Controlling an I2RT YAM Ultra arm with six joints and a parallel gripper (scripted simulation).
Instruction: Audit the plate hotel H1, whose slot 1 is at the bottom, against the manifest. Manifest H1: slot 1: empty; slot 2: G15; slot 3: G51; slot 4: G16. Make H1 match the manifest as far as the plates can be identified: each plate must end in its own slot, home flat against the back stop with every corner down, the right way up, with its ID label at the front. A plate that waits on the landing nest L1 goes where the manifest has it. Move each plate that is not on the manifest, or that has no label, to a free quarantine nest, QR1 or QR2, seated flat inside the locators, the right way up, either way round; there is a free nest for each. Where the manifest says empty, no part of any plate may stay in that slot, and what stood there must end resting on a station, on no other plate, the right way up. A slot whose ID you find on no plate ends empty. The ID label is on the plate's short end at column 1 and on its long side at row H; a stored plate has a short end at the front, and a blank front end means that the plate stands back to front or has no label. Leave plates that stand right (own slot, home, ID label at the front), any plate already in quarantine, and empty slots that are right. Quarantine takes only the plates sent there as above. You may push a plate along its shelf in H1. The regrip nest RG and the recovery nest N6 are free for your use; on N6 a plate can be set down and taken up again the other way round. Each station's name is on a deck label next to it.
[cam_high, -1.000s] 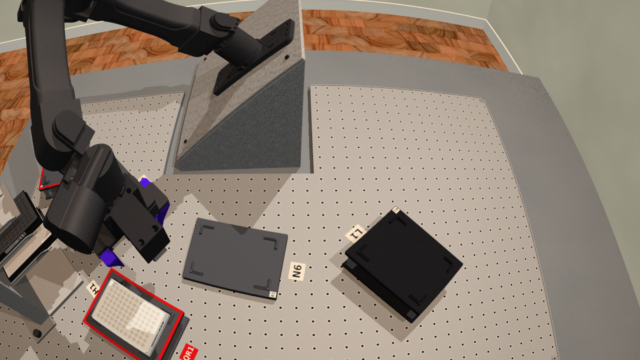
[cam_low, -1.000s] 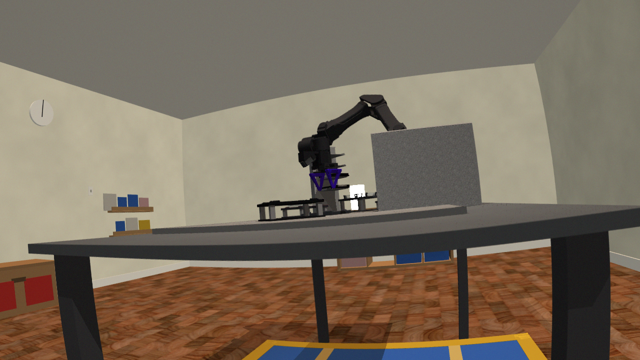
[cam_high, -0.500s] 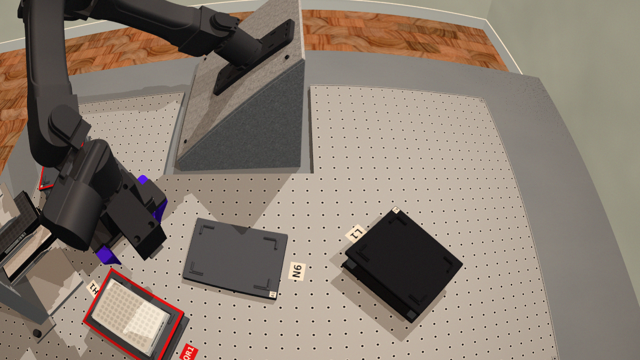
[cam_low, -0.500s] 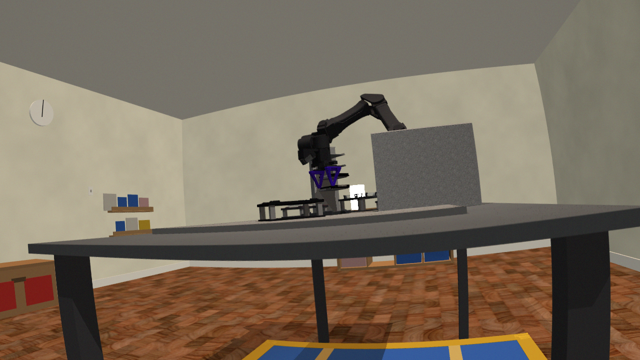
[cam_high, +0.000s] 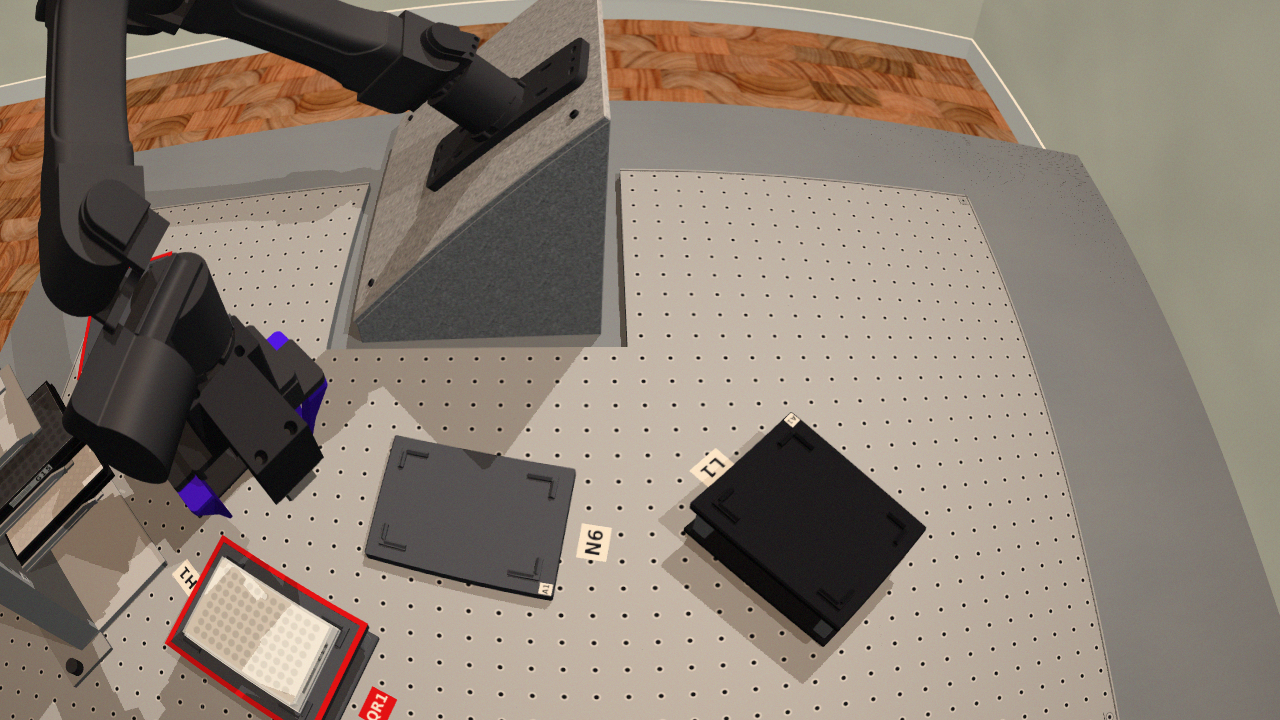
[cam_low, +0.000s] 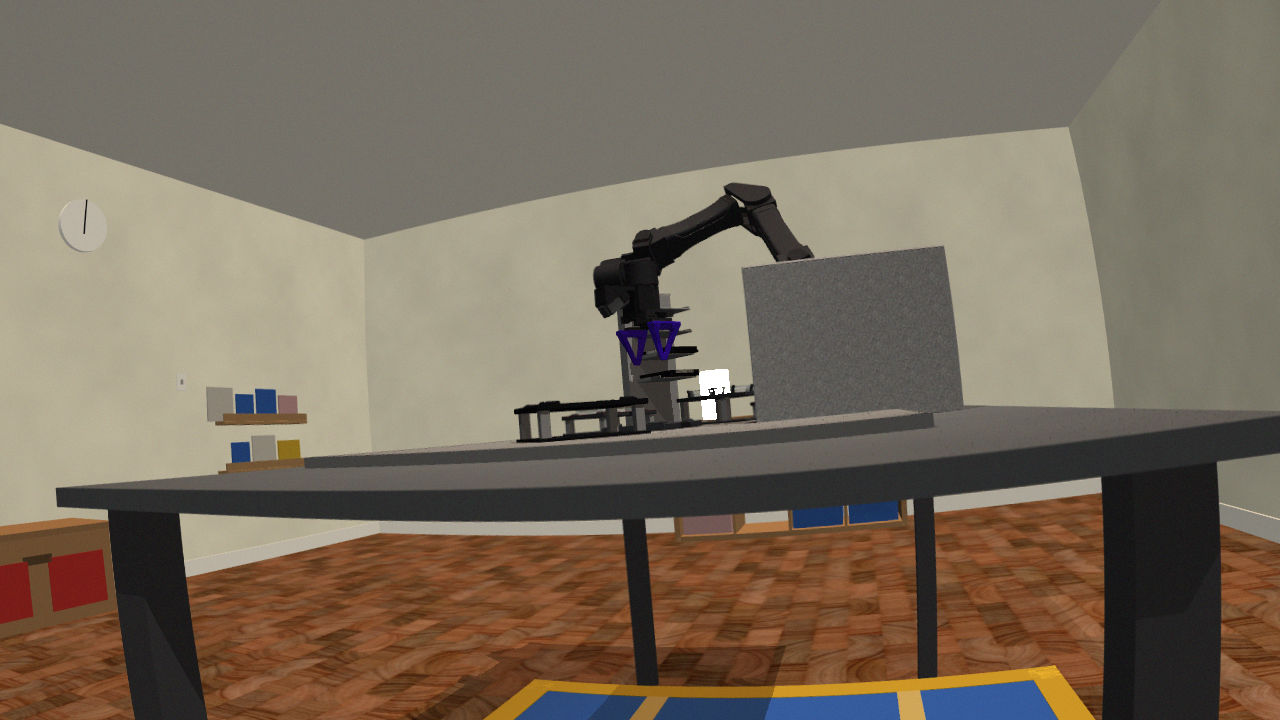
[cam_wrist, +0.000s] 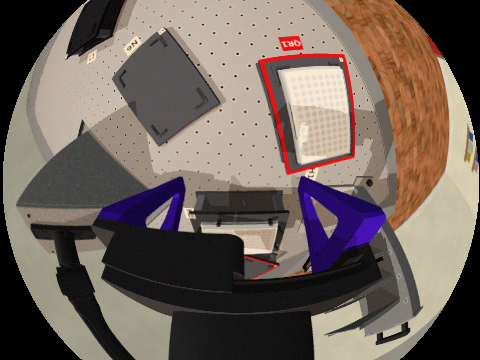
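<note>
Right now my hand is 130 mm to the left of the regrip nest RG, 110 mm past it and 90 mm above it. Round my hand: QR1 label: 150 mm ahead, 140 mm below, 70 mm to the left; quarantine nest QR1: 110 mm below, 110 mm ahead, 30 mm to the right; recovery nest N6: 140 mm to the left, 140 mm below, 40 mm behind.
</note>
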